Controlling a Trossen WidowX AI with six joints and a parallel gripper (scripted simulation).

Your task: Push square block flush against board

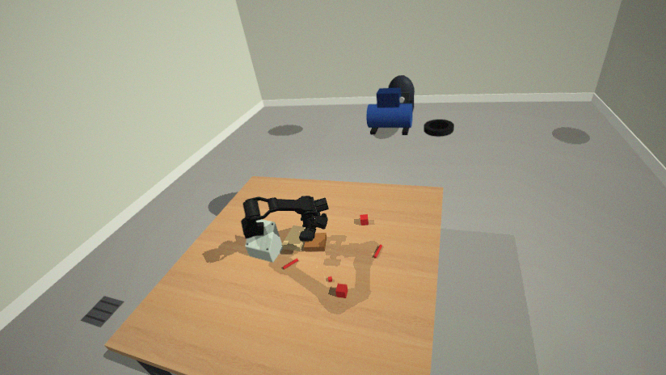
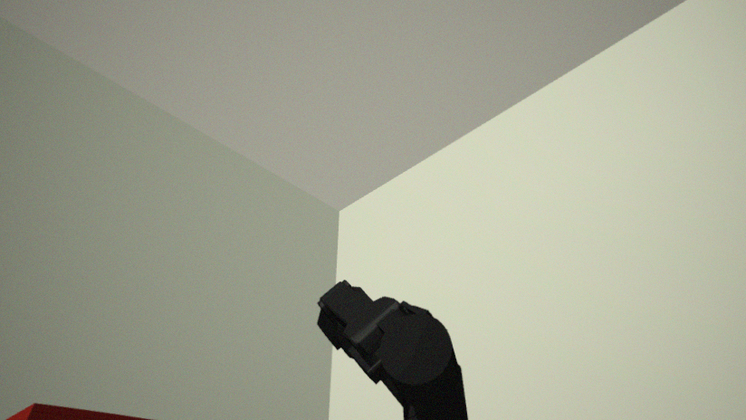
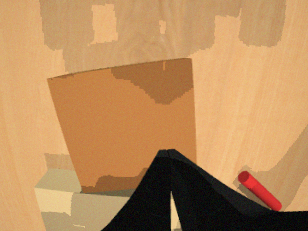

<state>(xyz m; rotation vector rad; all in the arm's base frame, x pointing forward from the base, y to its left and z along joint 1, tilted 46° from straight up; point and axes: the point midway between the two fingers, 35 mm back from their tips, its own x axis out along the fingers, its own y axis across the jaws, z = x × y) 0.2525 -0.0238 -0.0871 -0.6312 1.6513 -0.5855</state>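
My gripper tip is now 10 mm past the brown square block, 20 mm to the right of it and 50 mm above it. From my gripper tip the other things lie so: tiny red piece: 130 mm ahead, 190 mm to the right, 60 mm below; then pale board: 120 mm behind, 40 mm to the left, 50 mm below.
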